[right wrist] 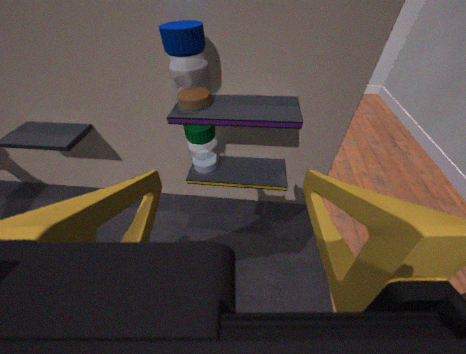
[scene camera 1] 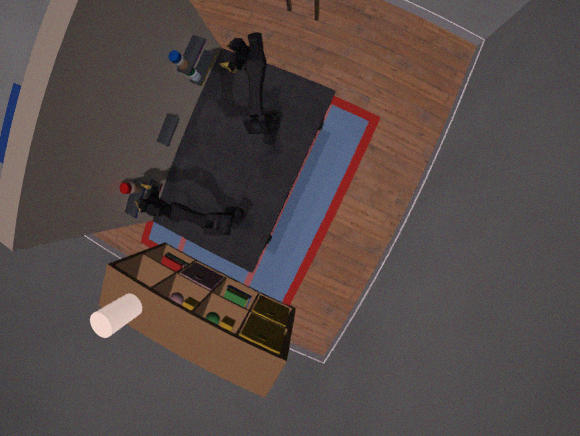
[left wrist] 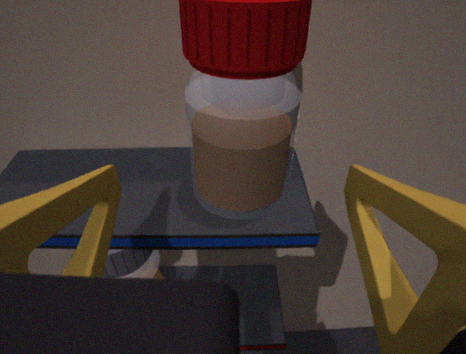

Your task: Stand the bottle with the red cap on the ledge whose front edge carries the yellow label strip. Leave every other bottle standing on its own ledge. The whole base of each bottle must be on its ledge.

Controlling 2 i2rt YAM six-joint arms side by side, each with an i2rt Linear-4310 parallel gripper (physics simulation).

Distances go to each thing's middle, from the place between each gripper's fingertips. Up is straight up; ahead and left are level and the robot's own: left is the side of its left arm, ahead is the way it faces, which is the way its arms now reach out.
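Labels:
From my right hand, green-capped bottle [right wrist: 202,145]: 220 mm ahead, 80 mm to the left, 150 mm below; grey-capped bottle [left wrist: 146,264]: 250 mm ahead, 840 mm to the left, 150 mm below. Blue-capped bottle [right wrist: 184,41]: my right gripper 210 mm short of it, 80 mm to the right of it, 10 mm above it.
From my left hand, green-capped bottle: 20 mm ahead, 680 mm to the right, 130 mm below; blue-capped bottle: 10 mm ahead, 680 mm to the right, 10 mm above; grey-capped bottle: 50 mm ahead, 80 mm to the left, 130 mm below. Going by its middle, grey-capped bottle nearer to my left hand than to my right gripper.

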